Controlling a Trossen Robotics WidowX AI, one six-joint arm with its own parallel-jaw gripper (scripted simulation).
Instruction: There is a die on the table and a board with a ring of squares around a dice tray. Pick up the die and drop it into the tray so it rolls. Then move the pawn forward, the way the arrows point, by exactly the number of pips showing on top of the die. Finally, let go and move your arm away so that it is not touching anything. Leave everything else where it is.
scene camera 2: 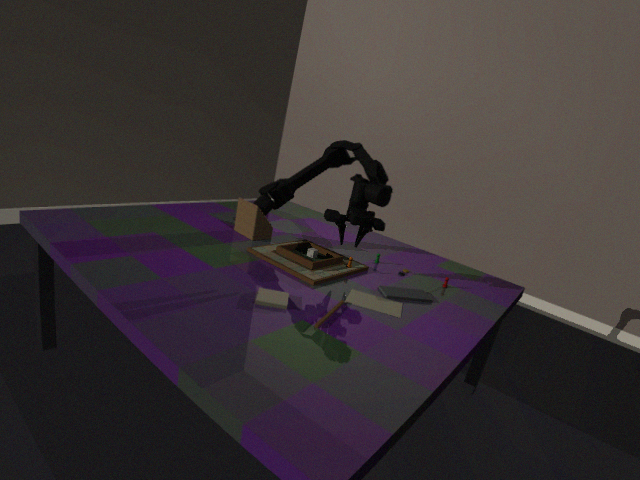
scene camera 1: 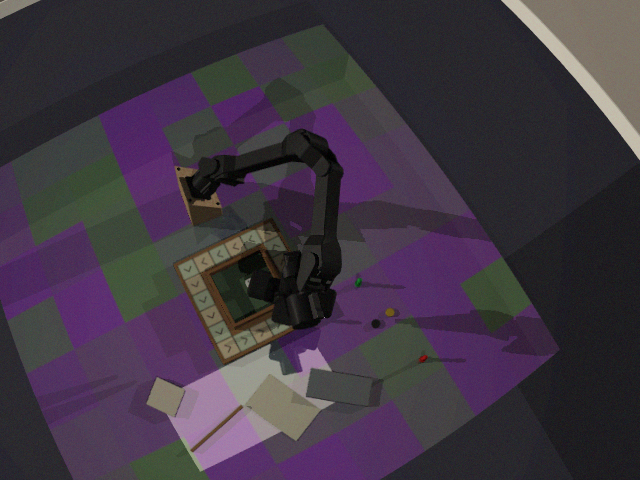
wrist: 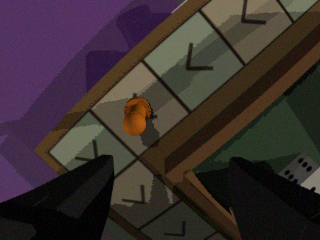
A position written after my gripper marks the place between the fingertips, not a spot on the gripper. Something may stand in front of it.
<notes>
In view: my gripper (scene camera 1: 289, 304), an orange pawn (wrist: 137, 111), a grey slab (scene camera 1: 327, 385), a card (scene camera 1: 164, 396) and a green dice tray (scene camera 1: 230, 282).
My gripper is seen too in scene camera 2 (scene camera 2: 348, 245) and in the wrist view (wrist: 171, 168). The wrist view misses the grey slab: it is out of frame. The wrist view misses the card: it is out of frame.
</notes>
